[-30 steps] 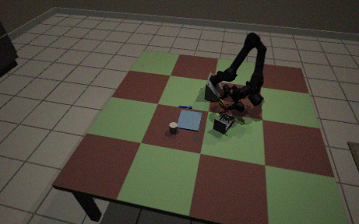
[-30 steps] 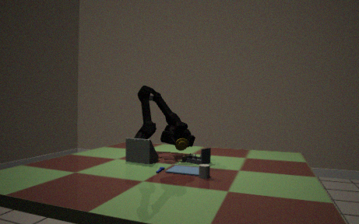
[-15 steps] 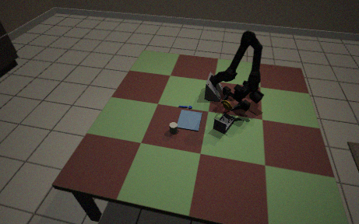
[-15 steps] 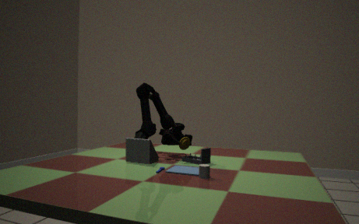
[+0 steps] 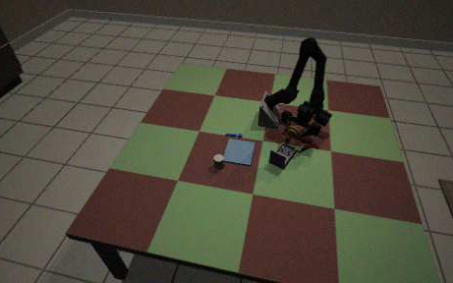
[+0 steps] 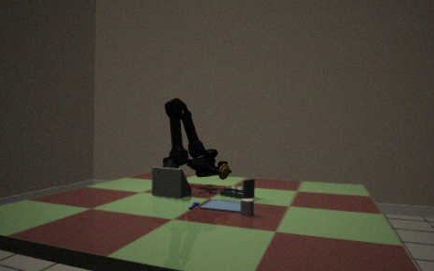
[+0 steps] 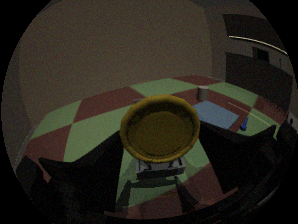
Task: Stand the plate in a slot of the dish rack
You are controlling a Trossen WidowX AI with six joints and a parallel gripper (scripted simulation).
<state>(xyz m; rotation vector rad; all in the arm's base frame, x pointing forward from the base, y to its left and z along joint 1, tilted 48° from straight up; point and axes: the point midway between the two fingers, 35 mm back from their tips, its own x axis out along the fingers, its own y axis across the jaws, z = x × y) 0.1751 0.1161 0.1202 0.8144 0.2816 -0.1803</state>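
Now: gripper tip 60 mm short of the grey dish rack, 20 mm to the left of it and 70 mm above it. From my gripper tip the other things lie so: blue mat (100 mm ahead, 220 mm to the right, 90 mm below); yellow plate (10 mm behind); blue spoon (270 mm to the right, 90 mm below).
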